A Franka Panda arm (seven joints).
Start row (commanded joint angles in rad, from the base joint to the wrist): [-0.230, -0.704, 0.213, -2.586, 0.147, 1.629, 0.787]
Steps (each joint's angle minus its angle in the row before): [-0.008, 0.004, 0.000, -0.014, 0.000, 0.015, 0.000]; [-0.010, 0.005, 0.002, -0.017, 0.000, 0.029, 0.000]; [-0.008, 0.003, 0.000, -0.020, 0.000, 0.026, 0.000]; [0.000, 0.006, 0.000, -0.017, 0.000, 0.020, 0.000]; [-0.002, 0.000, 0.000, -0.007, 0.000, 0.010, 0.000]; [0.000, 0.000, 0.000, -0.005, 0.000, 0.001, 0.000]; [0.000, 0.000, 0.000, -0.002, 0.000, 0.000, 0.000]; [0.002, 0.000, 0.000, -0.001, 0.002, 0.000, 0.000]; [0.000, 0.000, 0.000, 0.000, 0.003, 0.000, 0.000]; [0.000, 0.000, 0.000, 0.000, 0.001, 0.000, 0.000]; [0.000, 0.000, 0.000, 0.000, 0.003, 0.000, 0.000]
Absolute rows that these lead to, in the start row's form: [-0.238, -0.700, 0.213, -2.600, 0.147, 1.644, 0.787]; [-0.248, -0.695, 0.215, -2.617, 0.147, 1.673, 0.787]; [-0.256, -0.692, 0.215, -2.637, 0.147, 1.699, 0.787]; [-0.256, -0.686, 0.215, -2.654, 0.147, 1.719, 0.787]; [-0.258, -0.686, 0.215, -2.661, 0.147, 1.729, 0.787]; [-0.258, -0.686, 0.215, -2.666, 0.147, 1.730, 0.787]; [-0.258, -0.686, 0.215, -2.668, 0.147, 1.730, 0.787]; [-0.256, -0.686, 0.215, -2.669, 0.149, 1.730, 0.787]; [-0.256, -0.686, 0.215, -2.669, 0.152, 1.730, 0.787]; [-0.256, -0.686, 0.215, -2.669, 0.153, 1.730, 0.787]; [-0.256, -0.686, 0.215, -2.669, 0.156, 1.730, 0.787]
